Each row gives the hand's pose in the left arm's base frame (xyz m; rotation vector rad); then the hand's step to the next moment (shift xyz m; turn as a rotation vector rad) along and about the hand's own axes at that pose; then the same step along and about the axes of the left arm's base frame.
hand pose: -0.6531 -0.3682 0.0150 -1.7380 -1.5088 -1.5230
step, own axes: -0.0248 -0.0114 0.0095 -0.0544 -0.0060 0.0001
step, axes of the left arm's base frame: -0.0014 0.0004 -0.0289 0.0037 -0.0227 -0.0496
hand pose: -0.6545 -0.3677 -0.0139 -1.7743 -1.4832 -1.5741
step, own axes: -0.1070 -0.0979 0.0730 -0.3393 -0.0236 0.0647
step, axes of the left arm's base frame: -0.0278 0.0471 -0.1529 0.0678 -0.0964 -0.3255
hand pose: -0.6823 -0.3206 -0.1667 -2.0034 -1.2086 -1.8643
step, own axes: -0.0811 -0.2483 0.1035 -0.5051 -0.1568 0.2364
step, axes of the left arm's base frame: -0.0692 0.1910 -0.1941 0.1319 0.0214 -0.5637
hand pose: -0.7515 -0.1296 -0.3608 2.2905 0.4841 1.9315
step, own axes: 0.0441 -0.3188 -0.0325 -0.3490 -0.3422 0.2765
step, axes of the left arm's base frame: -0.0804 0.3104 -0.0426 0.1611 0.2493 -0.4767
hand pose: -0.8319 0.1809 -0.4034 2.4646 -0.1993 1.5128
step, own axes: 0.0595 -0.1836 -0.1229 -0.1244 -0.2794 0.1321
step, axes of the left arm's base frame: -0.0342 0.2109 0.0818 0.1241 0.2310 -0.2055
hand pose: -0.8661 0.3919 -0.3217 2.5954 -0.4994 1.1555
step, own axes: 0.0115 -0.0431 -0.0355 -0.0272 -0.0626 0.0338
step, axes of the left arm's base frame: 0.0012 0.0498 0.0278 0.0310 0.0501 -0.0483
